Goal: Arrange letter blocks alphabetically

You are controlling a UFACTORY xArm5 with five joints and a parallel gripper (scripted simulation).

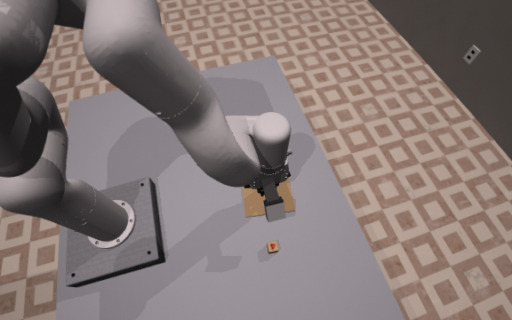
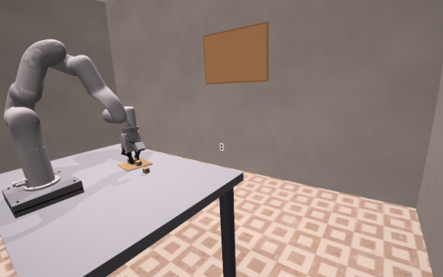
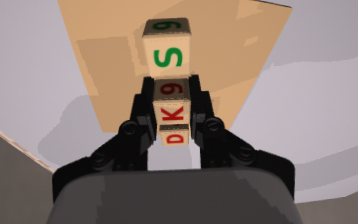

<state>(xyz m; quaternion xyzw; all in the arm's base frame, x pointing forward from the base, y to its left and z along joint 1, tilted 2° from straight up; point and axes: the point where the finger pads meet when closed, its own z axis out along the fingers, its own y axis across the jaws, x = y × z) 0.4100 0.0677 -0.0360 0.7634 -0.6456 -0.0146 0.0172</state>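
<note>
Now: hand 3 cm above the tan mat. The rest, counted from my hand: wooden letter block 4 cm to the left, 1 cm below, 1 cm behind.
</note>
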